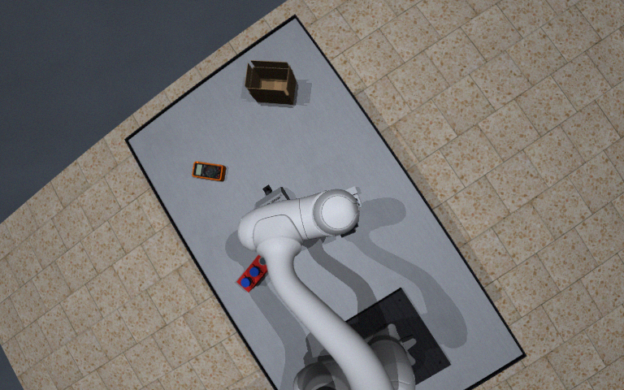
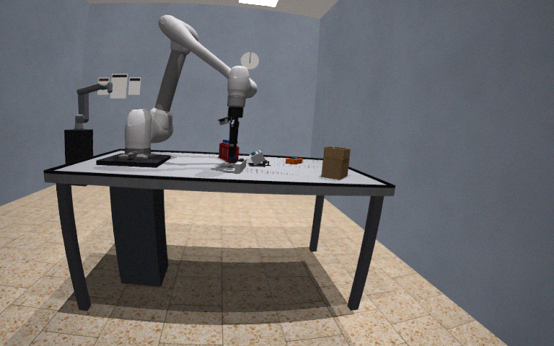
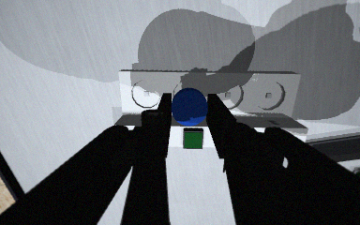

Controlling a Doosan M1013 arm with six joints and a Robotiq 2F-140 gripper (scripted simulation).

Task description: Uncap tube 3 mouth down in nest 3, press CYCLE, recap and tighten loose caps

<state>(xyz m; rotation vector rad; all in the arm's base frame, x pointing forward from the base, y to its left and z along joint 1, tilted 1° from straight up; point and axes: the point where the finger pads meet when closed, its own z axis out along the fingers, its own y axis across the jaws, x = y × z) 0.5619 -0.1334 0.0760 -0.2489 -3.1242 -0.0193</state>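
My hand is 230 mm to the right of the blue cycle key, 120 mm short of it and 30 mm above it. From my hand the other things lie so: key housing (210 mm to the left, 140 mm ahead, 50 mm below); then green ready key (190 mm to the left, 120 mm ahead, 30 mm below); then blue cap (30 mm below).
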